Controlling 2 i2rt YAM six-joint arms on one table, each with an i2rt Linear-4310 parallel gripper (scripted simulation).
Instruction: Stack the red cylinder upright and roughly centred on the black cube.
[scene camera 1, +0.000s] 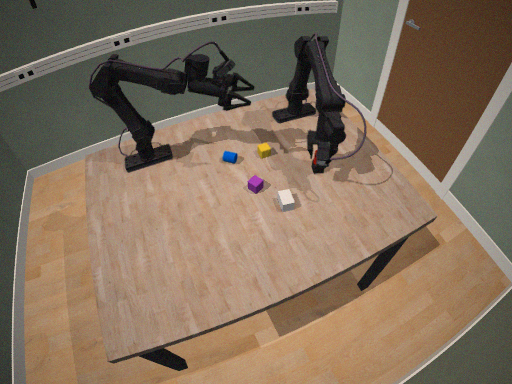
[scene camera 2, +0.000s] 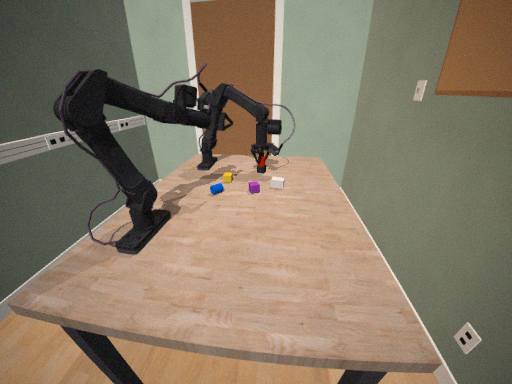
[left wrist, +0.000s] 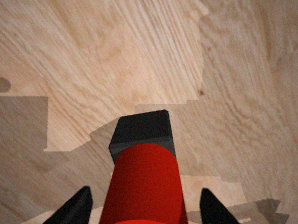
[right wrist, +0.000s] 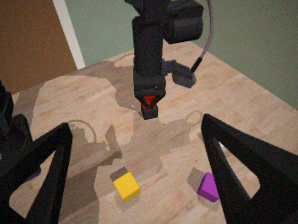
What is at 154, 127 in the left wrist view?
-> A black cube.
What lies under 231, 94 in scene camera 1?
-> My right gripper.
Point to my right gripper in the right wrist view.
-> At 136, 124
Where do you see my left gripper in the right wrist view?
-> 148, 100
